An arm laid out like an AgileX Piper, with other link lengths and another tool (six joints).
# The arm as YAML. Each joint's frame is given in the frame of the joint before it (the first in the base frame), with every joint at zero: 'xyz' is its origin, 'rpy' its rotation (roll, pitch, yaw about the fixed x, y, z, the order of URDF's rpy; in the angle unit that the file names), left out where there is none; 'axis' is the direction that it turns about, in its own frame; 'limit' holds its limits. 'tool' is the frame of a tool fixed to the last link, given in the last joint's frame.
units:
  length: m
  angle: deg
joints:
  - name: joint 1
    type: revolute
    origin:
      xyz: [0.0, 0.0, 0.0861]
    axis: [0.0, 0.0, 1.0]
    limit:
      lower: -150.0
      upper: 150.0
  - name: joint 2
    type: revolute
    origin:
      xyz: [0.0, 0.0, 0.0]
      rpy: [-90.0, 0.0, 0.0]
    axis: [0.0, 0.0, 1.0]
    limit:
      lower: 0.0
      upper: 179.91
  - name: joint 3
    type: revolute
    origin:
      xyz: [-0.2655, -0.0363, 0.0]
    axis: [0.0, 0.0, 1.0]
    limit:
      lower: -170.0
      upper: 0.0
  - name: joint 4
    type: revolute
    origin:
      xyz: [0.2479, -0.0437, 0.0]
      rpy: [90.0, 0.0, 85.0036]
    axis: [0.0, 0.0, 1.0]
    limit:
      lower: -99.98
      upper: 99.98
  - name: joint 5
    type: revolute
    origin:
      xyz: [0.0, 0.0, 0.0]
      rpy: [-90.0, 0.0, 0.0]
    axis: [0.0, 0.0, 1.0]
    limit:
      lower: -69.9
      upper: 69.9
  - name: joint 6
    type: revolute
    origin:
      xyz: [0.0, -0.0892, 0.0]
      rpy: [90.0, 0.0, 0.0]
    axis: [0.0, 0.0, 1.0]
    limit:
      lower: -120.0
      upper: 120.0
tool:
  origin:
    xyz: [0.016, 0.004, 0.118]
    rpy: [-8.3, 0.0, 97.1]
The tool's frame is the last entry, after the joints.
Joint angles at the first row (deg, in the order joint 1, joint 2, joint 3, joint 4, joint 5, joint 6):
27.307, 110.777, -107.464, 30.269, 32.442, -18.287
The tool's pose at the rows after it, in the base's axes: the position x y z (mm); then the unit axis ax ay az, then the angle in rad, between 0 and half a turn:
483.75, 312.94, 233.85, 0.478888, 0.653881, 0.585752, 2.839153
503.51, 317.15, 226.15, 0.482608, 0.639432, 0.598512, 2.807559
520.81, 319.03, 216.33, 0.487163, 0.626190, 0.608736, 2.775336
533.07, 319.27, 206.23, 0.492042, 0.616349, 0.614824, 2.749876
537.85, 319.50, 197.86, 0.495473, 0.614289, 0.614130, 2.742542
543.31, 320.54, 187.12, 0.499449, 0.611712, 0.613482, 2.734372
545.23, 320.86, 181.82, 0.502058, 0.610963, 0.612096, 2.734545
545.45, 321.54, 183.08, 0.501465, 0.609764, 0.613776, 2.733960
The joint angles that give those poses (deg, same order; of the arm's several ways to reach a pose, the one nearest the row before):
27.323, 115.770, -110.874, 30.218, 28.416, -17.783
27.372, 119.392, -113.434, 30.218, 24.663, -17.660
27.372, 122.516, -115.070, 30.217, 20.794, -17.659
27.372, 124.756, -115.711, 30.217, 17.547, -17.659
27.385, 125.897, -115.775, 30.219, 16.287, -17.660
27.488, 127.373, -115.889, 30.271, 14.675, -17.661
27.488, 128.008, -115.934, 30.429, 14.228, -17.661
27.546, 128.053, -116.117, 30.497, 14.114, -17.660

